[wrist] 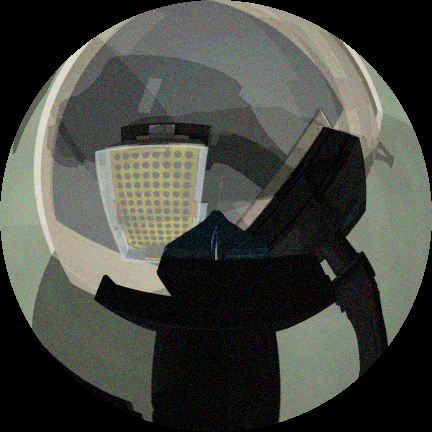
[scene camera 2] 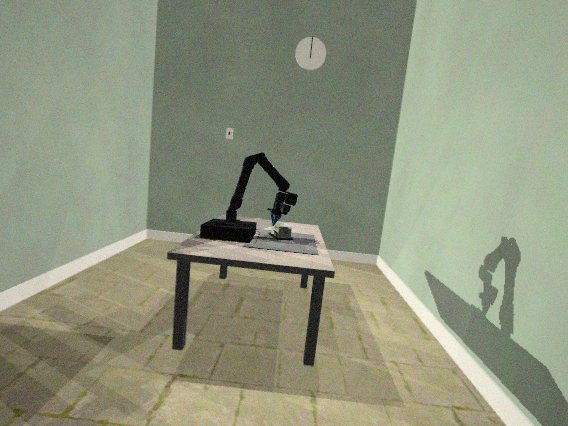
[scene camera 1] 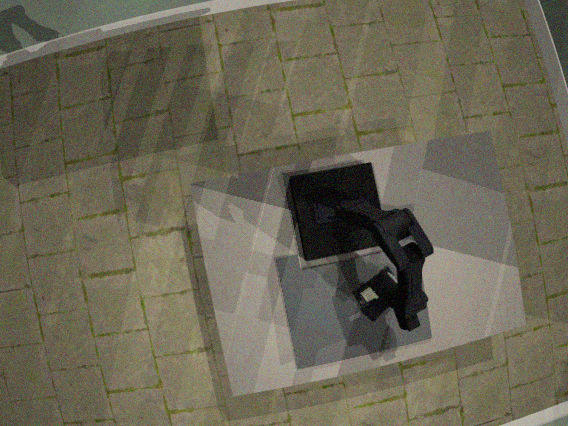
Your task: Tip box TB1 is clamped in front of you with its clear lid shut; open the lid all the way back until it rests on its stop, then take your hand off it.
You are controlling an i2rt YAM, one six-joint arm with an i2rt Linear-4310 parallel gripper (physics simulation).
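Frame: origin at the arm's base, x ahead, y left, z up, level; centimetres.
Where they show: gripper, between the fingertips: (wrist: 215,215) (scene camera 2: 272,225) (scene camera 1: 374,279); arm's base, origin of its link: (wrist: 327,238) (scene camera 2: 230,223) (scene camera 1: 344,209).
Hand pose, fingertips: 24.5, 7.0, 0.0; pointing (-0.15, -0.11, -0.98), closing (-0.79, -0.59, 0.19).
Each offset is from my fingertips to the centre of the thing, as dx, dy, dz. "spot": to the spot under its first point. Level surfaces: height alone.
Tip box TB1 @(+5.4, +2.6, -2.8) (scene camera 1: 369,295) (scene camera 2: 284,231) (wrist: 155,195) stands upright on the grey mat @(dz -6.7) (scene camera 1: 312,330) (scene camera 2: 295,247). In the wrist view its yellow, holed rack shows inside pale clear walls, with a dark clamp part @(spot: +11.6, -1.5, -5.9) (wrist: 132,134) along its far edge. The clear lid is hard to make out; a faint thin edge shows right of the box in the wrist view, and I cannot tell the lid's angle. My gripper (scene camera 2: 273,225) (wrist: 215,215) is shut, its blue fingertips together with nothing between them. It is at the box's side toward the robot base; contact with the lid cannot be told.
The black robot base (scene camera 1: 320,240) (scene camera 2: 227,231) (wrist: 310,195) stands on the table @(dz -7.0) (scene camera 1: 470,300) (scene camera 2: 225,257) beside the mat. The arm reaches over from the base and hides part of the box's surroundings in scene camera 1. Shadows fall across the mat.
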